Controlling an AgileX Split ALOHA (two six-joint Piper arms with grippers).
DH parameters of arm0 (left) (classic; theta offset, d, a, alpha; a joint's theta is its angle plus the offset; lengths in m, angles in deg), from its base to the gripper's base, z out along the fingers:
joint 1: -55.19 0.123 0 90
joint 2: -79.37 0 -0.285 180
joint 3: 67.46 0 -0.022 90
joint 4: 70.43 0.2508 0 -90
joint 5: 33.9 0 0.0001 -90
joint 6: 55.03 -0.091 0 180
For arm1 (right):
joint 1: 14.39 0.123 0 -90
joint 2: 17.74 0 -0.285 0
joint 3: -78.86 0 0.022 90
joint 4: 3.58 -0.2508 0 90
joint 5: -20.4 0 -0.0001 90
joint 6: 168.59 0.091 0 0
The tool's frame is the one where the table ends.
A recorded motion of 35 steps. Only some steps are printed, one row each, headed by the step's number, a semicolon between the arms.
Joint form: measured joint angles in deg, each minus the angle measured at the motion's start. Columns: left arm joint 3, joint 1, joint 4, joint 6, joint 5, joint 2; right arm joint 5, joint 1, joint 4, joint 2, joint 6, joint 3.
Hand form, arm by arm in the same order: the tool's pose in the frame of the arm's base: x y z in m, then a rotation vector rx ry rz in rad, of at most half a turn. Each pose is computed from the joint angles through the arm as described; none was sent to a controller.
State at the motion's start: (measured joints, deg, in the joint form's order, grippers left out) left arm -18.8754 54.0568 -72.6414 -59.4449 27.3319 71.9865; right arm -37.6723 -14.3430 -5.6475 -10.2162 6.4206 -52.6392
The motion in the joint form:
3: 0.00 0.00 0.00 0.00 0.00 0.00; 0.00 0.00 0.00 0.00 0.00 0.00
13: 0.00 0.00 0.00 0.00 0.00 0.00; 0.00 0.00 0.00 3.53 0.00 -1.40
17: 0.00 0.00 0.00 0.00 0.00 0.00; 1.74 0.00 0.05 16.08 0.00 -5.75
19: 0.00 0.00 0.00 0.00 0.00 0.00; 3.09 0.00 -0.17 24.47 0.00 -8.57
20: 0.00 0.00 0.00 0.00 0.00 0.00; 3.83 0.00 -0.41 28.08 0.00 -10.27
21: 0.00 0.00 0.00 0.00 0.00 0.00; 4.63 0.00 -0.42 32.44 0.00 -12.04
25: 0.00 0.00 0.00 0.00 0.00 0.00; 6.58 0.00 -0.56 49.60 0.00 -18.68
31: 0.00 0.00 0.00 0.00 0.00 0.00; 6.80 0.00 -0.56 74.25 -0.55 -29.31
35: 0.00 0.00 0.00 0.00 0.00 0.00; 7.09 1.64 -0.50 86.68 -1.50 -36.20
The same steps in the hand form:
3: -0.0063 -0.0030 0.2766 0.1011 2.0424 -0.0104; -0.0039 0.0028 0.2815 -0.0882 1.9889 -0.0129
13: -0.0063 -0.0030 0.2766 0.1011 2.0424 -0.0104; 0.0033 0.0028 0.2884 -0.0891 2.0261 -0.0113
17: -0.0063 -0.0030 0.2766 0.1011 2.0424 -0.0104; 0.0363 0.0027 0.3087 -0.0903 2.1388 -0.0077
19: -0.0063 -0.0030 0.2766 0.1011 2.0424 -0.0104; 0.0626 0.0030 0.3181 -0.0902 2.2124 0.0001
20: -0.0063 -0.0030 0.2766 0.1011 2.0424 -0.0104; 0.0746 0.0033 0.3237 -0.0890 2.2327 0.0060
21: -0.0063 -0.0030 0.2766 0.1011 2.0424 -0.0104; 0.0900 0.0032 0.3280 -0.0887 2.2639 0.0075
25: -0.0063 -0.0030 0.2766 0.1011 2.0424 -0.0104; 0.1549 0.0034 0.3296 -0.0881 2.4134 0.0169
31: -0.0063 -0.0030 0.2766 0.1011 2.0424 -0.0104; 0.2519 0.0035 0.2985 -0.1031 2.6536 0.0254
35: -0.0063 -0.0030 0.2766 0.1011 2.0424 -0.0104; 0.3022 0.0121 0.2730 -0.1667 2.7422 0.0326

